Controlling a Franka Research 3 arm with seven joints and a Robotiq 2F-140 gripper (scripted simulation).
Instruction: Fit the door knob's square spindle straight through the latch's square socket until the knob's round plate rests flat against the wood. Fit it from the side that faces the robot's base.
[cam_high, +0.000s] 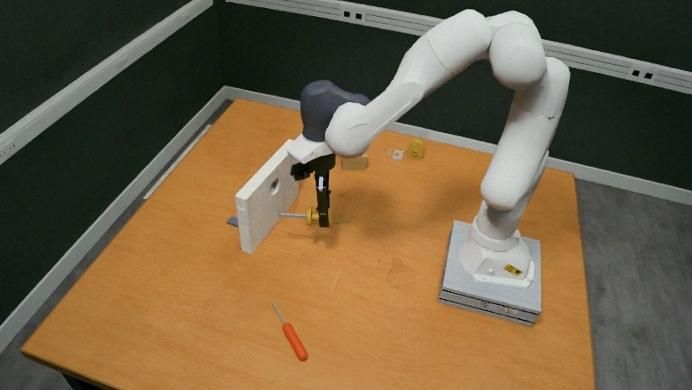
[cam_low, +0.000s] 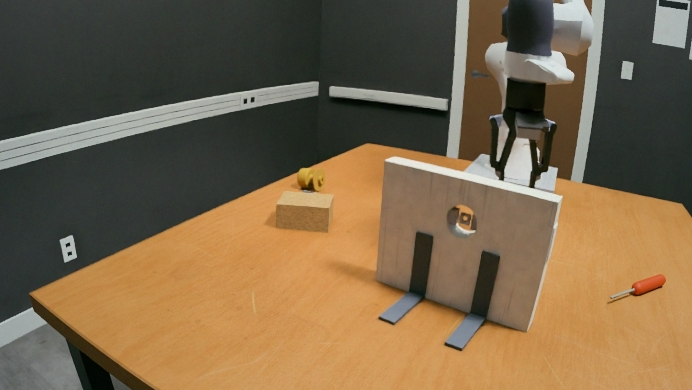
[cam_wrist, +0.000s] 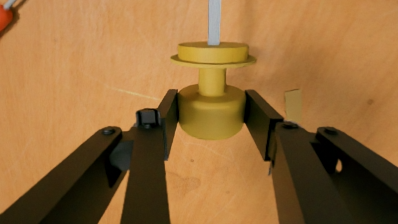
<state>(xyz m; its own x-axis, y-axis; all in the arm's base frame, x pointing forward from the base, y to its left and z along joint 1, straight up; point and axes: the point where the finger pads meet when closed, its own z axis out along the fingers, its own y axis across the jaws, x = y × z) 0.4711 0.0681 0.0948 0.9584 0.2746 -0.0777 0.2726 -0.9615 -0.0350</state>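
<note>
The white wood panel is 19 cm ahead of my hand, 5 cm to the right of it and 3 cm below it. The rest, counted from my hand: cork block 4 cm ahead, 46 cm to the right, 14 cm below; then orange-handled screwdriver 1 cm behind, 30 cm to the left, 16 cm below.
</note>
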